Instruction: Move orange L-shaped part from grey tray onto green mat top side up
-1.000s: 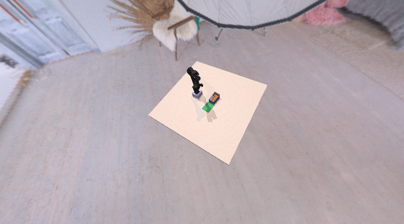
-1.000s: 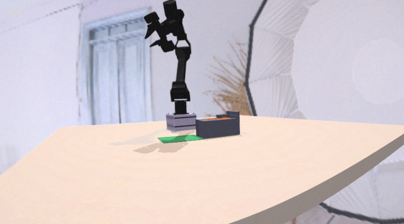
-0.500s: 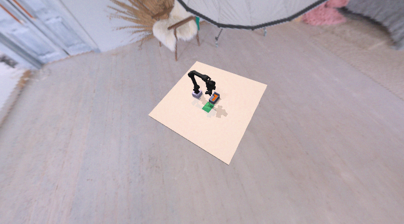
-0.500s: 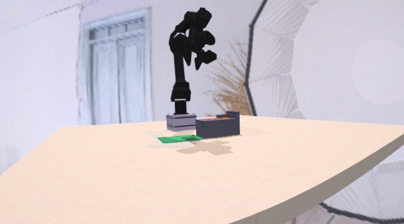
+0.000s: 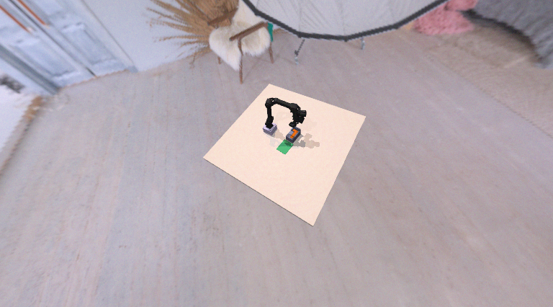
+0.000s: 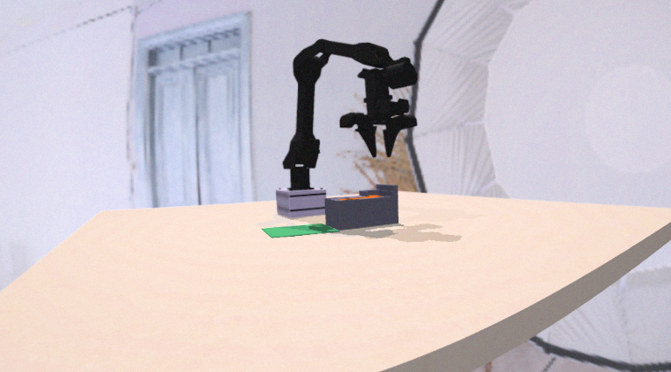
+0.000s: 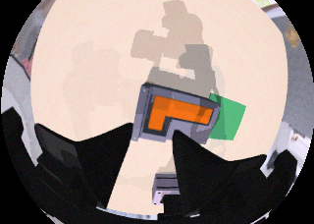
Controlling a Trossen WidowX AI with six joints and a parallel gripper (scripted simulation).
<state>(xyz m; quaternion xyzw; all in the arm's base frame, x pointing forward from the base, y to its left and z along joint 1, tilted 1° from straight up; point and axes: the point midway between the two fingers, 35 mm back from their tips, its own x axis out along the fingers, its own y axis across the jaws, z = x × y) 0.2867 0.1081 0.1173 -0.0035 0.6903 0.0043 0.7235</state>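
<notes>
Now: the orange L-shaped part 20 mm behind my gripper tip, 40 mm to the right of it and 110 mm below it. Also, from my gripper tip: green mat (20 mm behind, 210 mm to the right, 170 mm below).
</notes>
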